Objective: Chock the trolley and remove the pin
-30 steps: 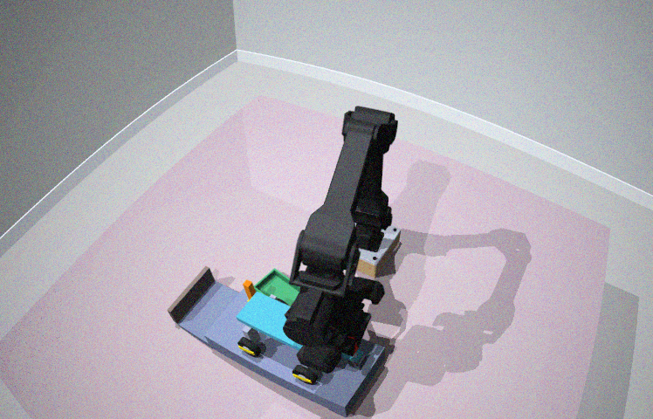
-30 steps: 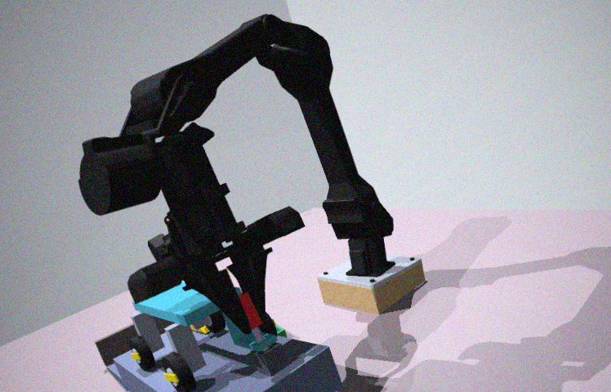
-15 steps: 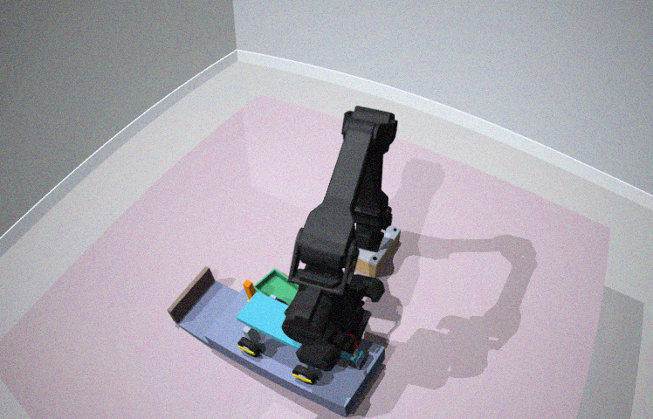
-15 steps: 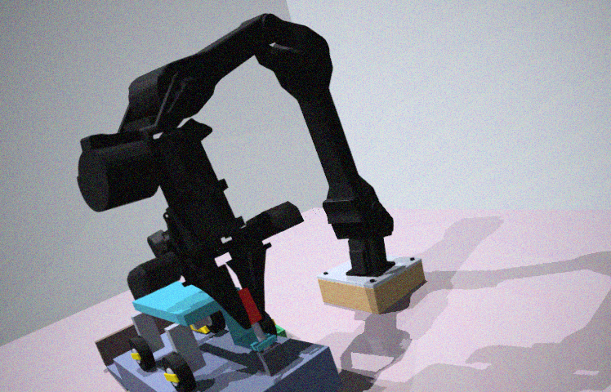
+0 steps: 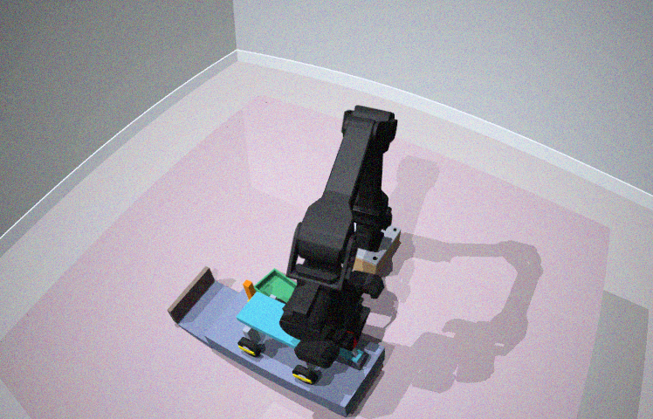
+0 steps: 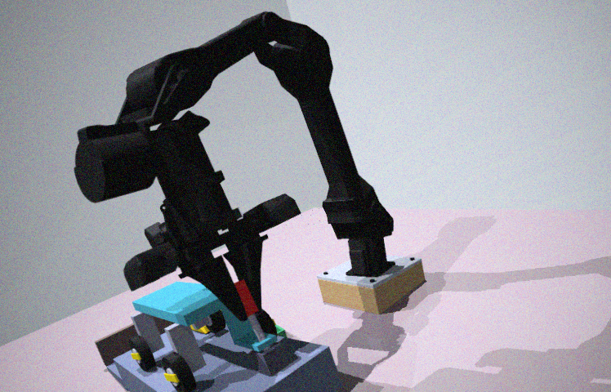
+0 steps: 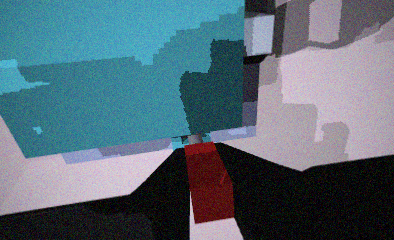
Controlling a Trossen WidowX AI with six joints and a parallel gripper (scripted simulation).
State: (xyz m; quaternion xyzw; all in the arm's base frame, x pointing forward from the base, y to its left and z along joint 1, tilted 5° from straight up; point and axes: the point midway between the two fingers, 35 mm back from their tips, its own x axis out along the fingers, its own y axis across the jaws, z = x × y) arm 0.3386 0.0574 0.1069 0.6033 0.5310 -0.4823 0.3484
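Now: the yellow chock 70 mm behind my gripper tip, 210 mm to the right of it and 60 mm below it. The rest, counted from my gripper tip: blue-grey ramp (120 mm to the right, 100 mm below); red-headed stop pin (right at my gripper tip); trolley (110 mm to the right, 40 mm below).
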